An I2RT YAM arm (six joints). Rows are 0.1 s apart.
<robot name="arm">
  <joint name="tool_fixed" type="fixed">
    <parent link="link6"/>
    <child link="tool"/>
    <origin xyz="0 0 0" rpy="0 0 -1.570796"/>
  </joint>
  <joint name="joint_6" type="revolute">
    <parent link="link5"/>
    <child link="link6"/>
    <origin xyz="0.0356 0 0.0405" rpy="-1.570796 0 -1.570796"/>
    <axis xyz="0 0 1"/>
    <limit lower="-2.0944" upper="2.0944"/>
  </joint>
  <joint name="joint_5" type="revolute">
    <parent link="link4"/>
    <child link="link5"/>
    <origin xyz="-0.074 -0.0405 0.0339" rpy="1.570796 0 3.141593"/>
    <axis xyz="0 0 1"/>
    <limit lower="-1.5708" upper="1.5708"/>
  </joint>
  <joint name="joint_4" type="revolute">
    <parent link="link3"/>
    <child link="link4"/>
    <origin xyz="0.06 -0.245 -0.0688" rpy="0 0 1.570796"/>
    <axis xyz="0 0 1"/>
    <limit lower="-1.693" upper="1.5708"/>
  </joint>
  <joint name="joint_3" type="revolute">
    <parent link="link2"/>
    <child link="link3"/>
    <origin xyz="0 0.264 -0.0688" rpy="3.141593 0 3.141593"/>
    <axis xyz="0 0 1"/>
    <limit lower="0" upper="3.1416"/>
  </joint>
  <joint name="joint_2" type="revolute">
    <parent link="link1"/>
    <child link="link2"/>
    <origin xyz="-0.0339 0.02 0.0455" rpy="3.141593 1.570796 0"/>
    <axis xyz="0 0 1"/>
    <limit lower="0" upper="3.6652"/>
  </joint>
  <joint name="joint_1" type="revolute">
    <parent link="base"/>
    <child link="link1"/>
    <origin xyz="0 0 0.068" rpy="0 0 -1.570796"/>
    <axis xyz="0 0 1"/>
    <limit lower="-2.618" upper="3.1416"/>
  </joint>
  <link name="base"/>
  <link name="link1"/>
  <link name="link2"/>
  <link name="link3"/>
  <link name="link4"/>
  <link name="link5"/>
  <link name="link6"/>
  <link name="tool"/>
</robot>
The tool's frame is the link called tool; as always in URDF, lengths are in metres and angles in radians.
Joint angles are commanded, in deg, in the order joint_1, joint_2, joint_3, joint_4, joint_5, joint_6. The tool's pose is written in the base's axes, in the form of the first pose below.
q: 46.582, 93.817, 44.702, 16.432, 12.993, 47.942
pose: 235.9 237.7 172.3 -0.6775 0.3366 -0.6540 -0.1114 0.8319 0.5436
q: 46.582, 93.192, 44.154, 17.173, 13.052, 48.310
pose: 234.7 236.3 174.0 -0.6713 0.3490 -0.6539 -0.1120 0.8243 0.5549
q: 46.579, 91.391, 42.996, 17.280, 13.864, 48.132
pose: 230.9 231.6 178.0 -0.6572 0.3574 -0.6636 -0.1120 0.8243 0.5549
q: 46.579, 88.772, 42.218, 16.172, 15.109, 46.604
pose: 226.6 226.0 186.0 -0.6361 0.3485 -0.6885 -0.1230 0.8350 0.5363
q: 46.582, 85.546, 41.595, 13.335, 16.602, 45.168
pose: 220.8 218.6 194.8 -0.6206 0.3330 -0.7099 -0.1234 0.8526 0.5077
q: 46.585, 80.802, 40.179, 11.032, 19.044, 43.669
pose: 212.2 207.3 207.0 -0.5850 0.3314 -0.7403 -0.1213 0.8667 0.4839
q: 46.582, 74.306, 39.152, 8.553, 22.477, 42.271
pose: 201.7 193.3 227.8 -0.5212 0.3535 -0.7768 -0.1158 0.8725 0.4748
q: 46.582, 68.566, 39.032, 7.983, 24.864, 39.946
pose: 193.1 182.3 251.6 -0.4441 0.3782 -0.8122 -0.1371 0.8672 0.4788
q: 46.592, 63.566, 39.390, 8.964, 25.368, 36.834
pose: 184.9 173.3 276.4 -0.3675 0.3997 -0.8397 -0.1899 0.8516 0.4885
